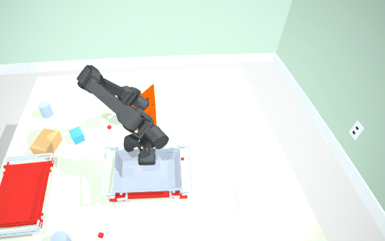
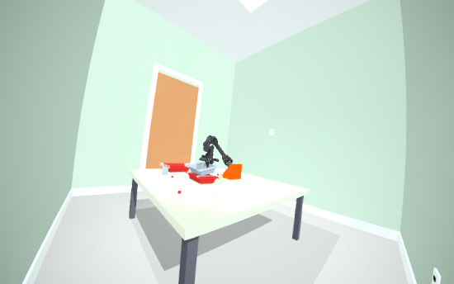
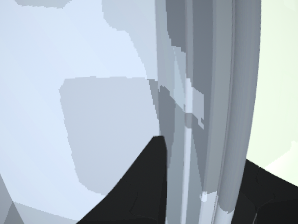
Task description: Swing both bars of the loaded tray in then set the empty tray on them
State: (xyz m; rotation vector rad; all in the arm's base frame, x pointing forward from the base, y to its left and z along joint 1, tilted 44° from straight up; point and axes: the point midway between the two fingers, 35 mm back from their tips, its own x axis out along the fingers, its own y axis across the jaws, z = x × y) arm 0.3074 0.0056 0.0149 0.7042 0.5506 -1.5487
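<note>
Right now the grey tray is 80 mm ahead of my gripper tip, 20 mm above it and 10 mm to the right of it. From my gripper tip the other things lie so: tan block (460 mm to the right, 200 mm behind, 80 mm below); cyan cube (320 mm to the right, 240 mm behind, 90 mm below).
</note>
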